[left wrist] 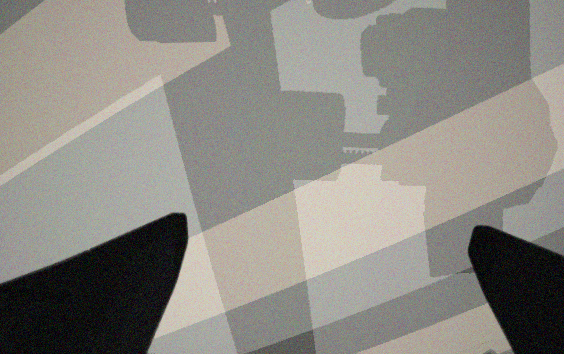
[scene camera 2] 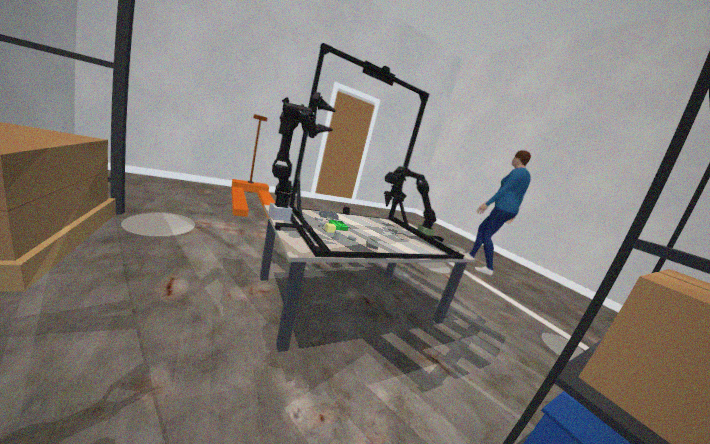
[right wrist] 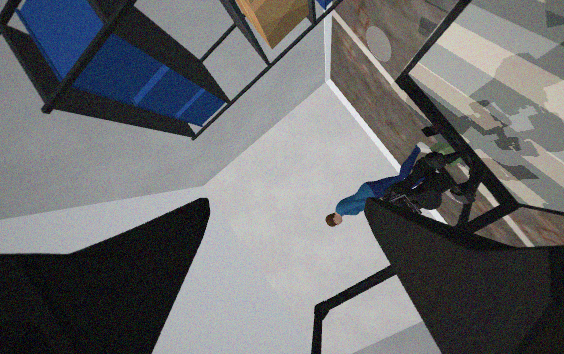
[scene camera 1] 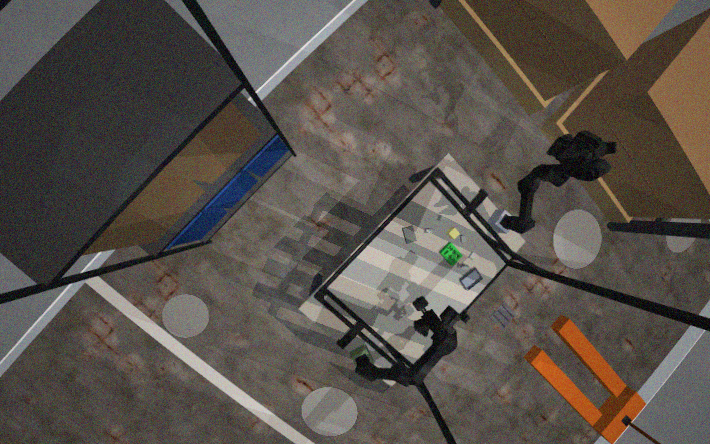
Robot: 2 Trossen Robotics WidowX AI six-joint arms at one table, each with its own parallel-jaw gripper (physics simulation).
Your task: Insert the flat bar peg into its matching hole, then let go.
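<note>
A green block with dark openings (scene camera 1: 450,253) (scene camera 2: 339,225) lies on the table. Beside it is a yellow block (scene camera 1: 453,232) (scene camera 2: 329,227). Several small grey pieces lie around them, among them one piece (scene camera 1: 427,230) left of the yellow block in scene camera 1. They are too small to tell which is the flat bar peg, or which opening matches it. My left gripper (left wrist: 331,233) is open and empty above the table, away from the green block. My right gripper (scene camera 2: 331,119) (right wrist: 288,204) is open and empty, raised high and pointing away from the tabletop.
A grey tray (scene camera 1: 470,278) lies near the green block, and a flat grey piece (scene camera 1: 408,234) (scene camera 2: 372,242) lies farther off. A black frame (scene camera 1: 374,235) (scene camera 2: 320,70) borders and rises over the table. A person (scene camera 2: 514,189) (right wrist: 356,198) stands beyond the left arm.
</note>
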